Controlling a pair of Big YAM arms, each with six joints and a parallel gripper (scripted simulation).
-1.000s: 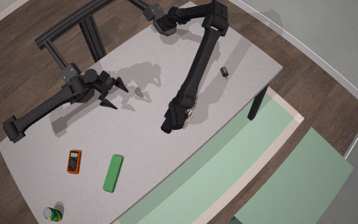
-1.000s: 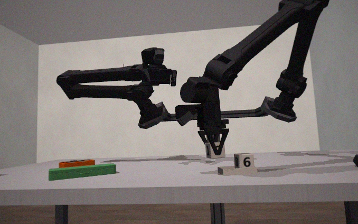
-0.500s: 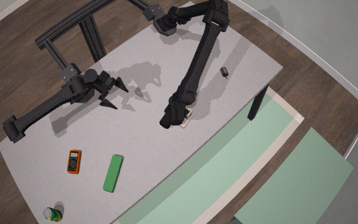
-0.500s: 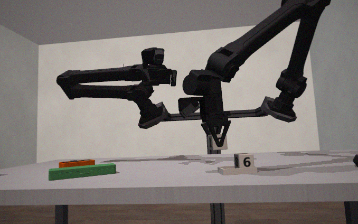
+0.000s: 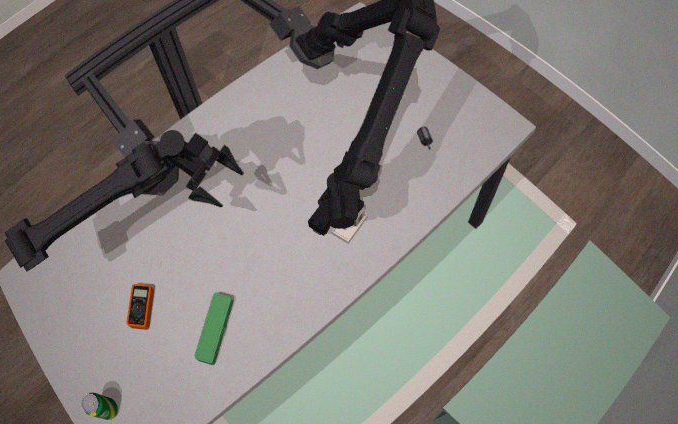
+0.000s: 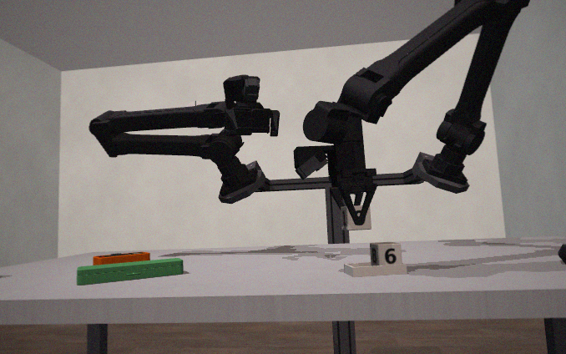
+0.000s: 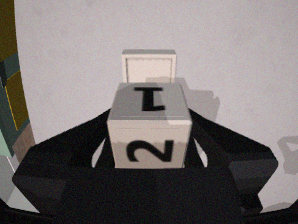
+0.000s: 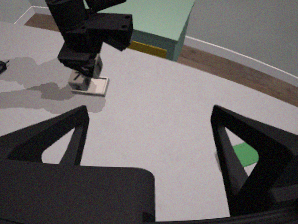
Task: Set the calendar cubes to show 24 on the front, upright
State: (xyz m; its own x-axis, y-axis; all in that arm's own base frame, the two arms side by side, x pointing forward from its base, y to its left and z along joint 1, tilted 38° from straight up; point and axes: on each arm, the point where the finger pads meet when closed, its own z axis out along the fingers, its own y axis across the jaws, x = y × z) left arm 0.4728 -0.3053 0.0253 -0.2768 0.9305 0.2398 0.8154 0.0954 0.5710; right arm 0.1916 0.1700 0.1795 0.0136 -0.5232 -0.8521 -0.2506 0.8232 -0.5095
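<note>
My left hand is 90 mm above the calendar tray, 30 mm to the right of it and 10 mm past it. Also, from my left hand: green box: 460 mm to the right, 90 mm below, 40 mm behind; dark object: 410 mm to the left, 80 mm below, 40 mm behind.
</note>
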